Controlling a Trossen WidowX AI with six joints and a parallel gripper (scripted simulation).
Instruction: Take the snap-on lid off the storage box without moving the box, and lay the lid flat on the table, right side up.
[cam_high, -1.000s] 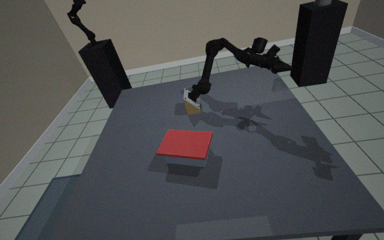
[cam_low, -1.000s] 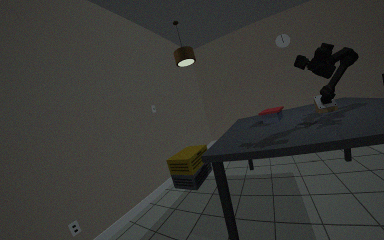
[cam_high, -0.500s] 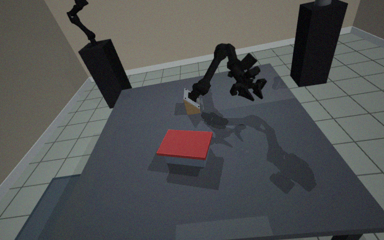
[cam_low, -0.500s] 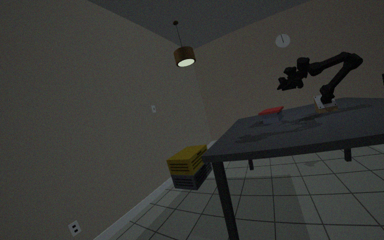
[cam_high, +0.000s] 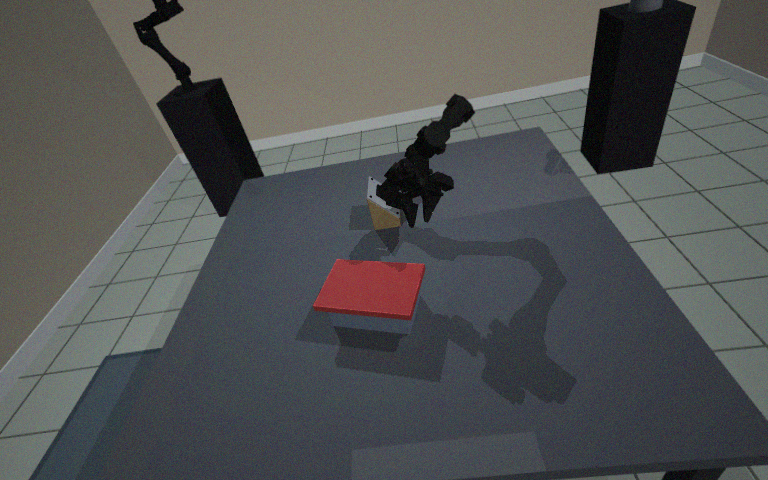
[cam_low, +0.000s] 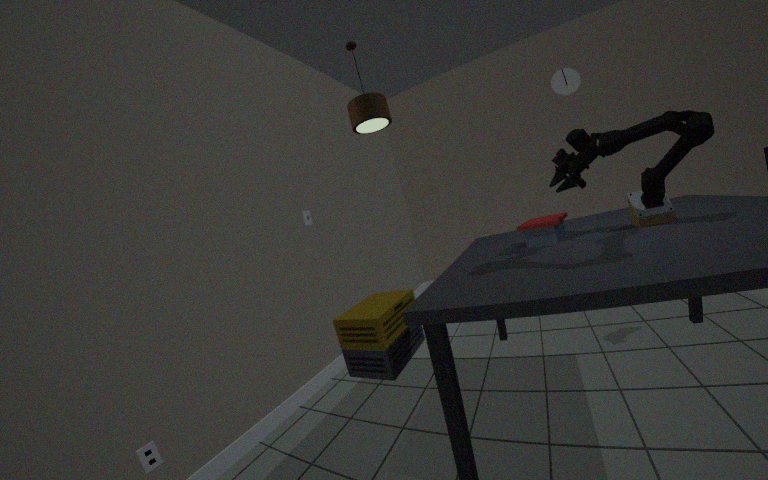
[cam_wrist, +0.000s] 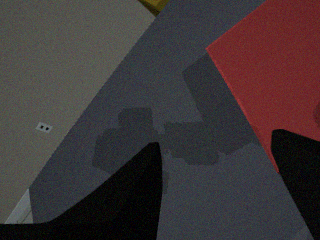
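Now: gripper tip 140 mm to the left of the red lid, 130 mm above it and 60 mm short of it. Also, from my gripper tip: storage box 170 mm below, 140 mm to the right, 60 mm ahead.
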